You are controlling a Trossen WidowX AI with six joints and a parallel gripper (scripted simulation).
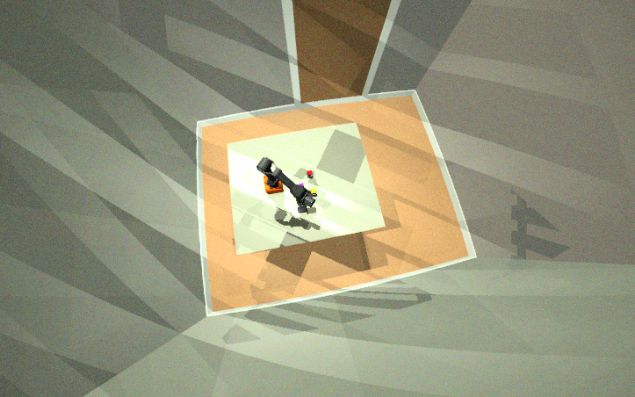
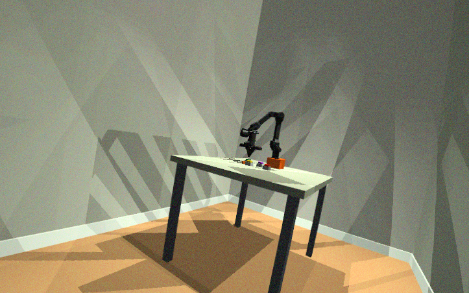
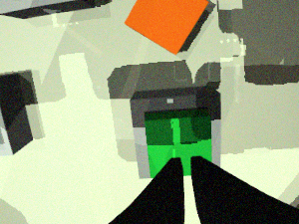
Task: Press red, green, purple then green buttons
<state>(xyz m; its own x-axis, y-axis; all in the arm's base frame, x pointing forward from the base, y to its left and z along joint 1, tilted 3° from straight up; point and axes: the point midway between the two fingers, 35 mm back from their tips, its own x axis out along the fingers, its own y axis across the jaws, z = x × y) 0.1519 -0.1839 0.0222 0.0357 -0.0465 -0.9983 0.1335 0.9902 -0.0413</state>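
My gripper tip is 3 cm above the green button. The rest, counted from my gripper tip: yellow button: 11 cm ahead, 5 cm to the left, 2 cm below; then purple button: 4 cm ahead, 12 cm to the left, 2 cm below; then orange block: 7 cm ahead, 1 cm to the right, 5 cm below.
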